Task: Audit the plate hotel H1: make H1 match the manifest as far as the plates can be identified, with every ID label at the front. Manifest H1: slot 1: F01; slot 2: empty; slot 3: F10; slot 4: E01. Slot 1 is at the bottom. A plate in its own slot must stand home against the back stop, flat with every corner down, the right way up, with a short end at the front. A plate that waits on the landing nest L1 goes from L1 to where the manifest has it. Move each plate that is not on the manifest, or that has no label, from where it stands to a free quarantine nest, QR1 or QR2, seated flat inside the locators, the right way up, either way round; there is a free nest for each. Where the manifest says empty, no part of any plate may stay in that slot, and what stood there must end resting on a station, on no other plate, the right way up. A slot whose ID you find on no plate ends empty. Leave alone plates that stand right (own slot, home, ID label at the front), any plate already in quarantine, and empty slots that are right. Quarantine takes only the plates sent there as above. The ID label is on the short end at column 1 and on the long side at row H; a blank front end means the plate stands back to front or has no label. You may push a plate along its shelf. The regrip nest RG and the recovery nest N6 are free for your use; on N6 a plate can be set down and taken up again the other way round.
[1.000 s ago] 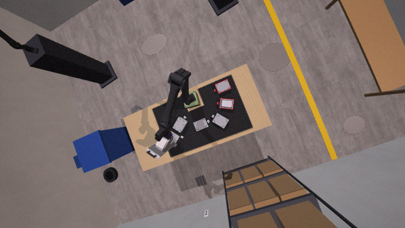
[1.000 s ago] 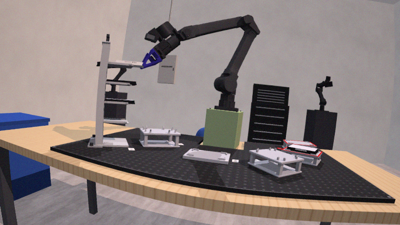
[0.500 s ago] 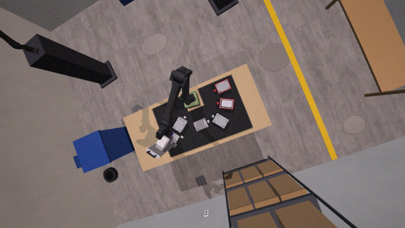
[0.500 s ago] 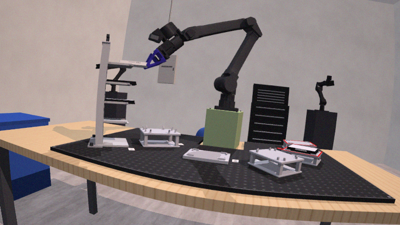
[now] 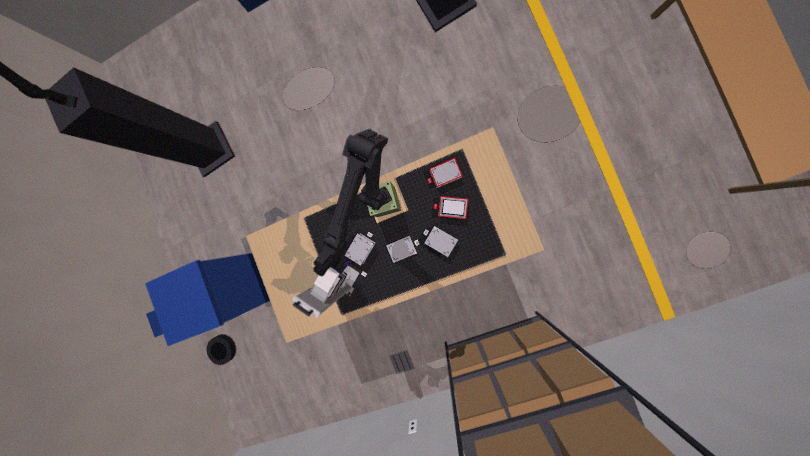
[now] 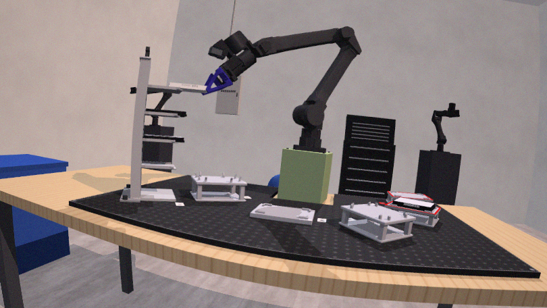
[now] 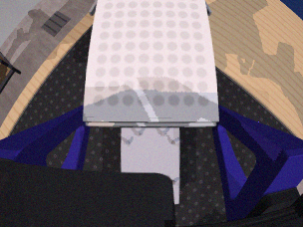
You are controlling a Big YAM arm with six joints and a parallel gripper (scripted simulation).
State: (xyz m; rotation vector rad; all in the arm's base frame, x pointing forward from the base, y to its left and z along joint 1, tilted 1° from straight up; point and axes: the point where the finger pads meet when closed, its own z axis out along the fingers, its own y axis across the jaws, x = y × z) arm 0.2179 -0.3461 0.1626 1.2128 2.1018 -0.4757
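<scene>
Right now my hand is 50 mm to the left of the white well plate and 30 mm short of it. Round my hand: H1 tag: 340 mm below, 120 mm ahead, 10 mm to the right; then plate hotel H1: 180 mm to the right, 140 mm below, 100 mm ahead; then regrip nest RG: 280 mm below, 50 mm to the left, 30 mm behind.
</scene>
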